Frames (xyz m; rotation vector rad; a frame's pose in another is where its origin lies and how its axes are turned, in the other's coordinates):
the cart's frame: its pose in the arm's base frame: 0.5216 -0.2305 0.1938 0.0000 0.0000 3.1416
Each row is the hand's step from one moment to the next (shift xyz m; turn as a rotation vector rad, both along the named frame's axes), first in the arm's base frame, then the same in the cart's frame.
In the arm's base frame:
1: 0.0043 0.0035 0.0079 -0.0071 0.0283 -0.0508
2: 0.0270 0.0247 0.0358 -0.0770 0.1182 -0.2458
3: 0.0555 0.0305 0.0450 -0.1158 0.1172 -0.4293
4: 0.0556 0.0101 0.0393 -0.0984 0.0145 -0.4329
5: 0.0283 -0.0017 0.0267 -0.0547 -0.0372 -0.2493
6: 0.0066 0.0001 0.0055 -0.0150 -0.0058 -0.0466
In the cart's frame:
1: -0.0043 -0.0035 0.0079 0.0071 -0.0283 -0.0508
2: -0.0270 -0.0247 0.0358 0.0770 -0.1182 -0.2458
3: -0.0555 -0.0305 0.0450 0.1158 -0.1172 -0.4293
4: -0.0556 -0.0101 0.0393 0.0984 -0.0145 -0.4329
5: -0.0283 0.0017 0.0267 0.0547 0.0372 -0.2493
6: -0.0066 -0.0001 0.0055 0.0150 0.0058 -0.0466

